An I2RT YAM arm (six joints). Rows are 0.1 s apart.
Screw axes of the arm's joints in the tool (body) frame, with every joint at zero. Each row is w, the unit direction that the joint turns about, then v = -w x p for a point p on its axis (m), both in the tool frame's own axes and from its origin. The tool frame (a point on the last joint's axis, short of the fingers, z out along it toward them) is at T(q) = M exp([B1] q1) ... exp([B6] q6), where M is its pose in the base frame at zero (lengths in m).
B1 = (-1, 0, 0, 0, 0.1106, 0)
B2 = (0, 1, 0, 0.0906, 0, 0.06)
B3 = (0, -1, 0, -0.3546, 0, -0.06)
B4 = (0, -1, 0, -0.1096, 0, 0)
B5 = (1, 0, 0, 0, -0.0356, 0)
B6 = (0, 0, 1, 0, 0, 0)
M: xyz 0.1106 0 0.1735 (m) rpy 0 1.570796 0 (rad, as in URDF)
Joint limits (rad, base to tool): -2.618..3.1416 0..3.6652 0..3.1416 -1.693..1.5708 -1.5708..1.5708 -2.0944..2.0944
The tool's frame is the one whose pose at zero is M.
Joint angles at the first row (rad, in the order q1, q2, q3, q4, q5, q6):
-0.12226 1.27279 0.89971 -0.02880 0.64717 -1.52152
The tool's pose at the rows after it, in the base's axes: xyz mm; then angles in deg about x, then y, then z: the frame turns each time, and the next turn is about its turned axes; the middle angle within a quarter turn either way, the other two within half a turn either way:
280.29 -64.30 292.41 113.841 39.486 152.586
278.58 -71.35 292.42 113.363 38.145 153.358
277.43 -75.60 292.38 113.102 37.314 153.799
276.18 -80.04 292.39 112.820 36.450 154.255
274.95 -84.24 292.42 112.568 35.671 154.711
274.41 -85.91 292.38 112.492 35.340 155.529
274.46 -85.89 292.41 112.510 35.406 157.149
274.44 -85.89 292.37 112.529 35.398 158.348
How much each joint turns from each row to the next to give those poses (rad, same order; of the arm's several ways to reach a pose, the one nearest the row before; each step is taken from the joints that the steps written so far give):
-0.02861 -0.00001 -0.00002 0.00039 -0.00075 -0.00344
-0.02519 0.00003 0.00005 -0.00003 0.00037 0.00039
-0.01527 -0.00002 -0.00004 -0.00035 0.00037 0.00038
-0.01600 0.00002 0.00004 -0.00002 0.00040 0.00001
-0.01526 0.00000 -0.00002 0.00040 -0.00039 0.00037
-0.00610 -0.00003 -0.00002 -0.00039 0.00000 0.01184
0.00000 0.00003 0.00002 0.00039 -0.00114 0.02822
-0.00002 -0.00002 -0.00003 -0.00037 -0.00002 0.02134

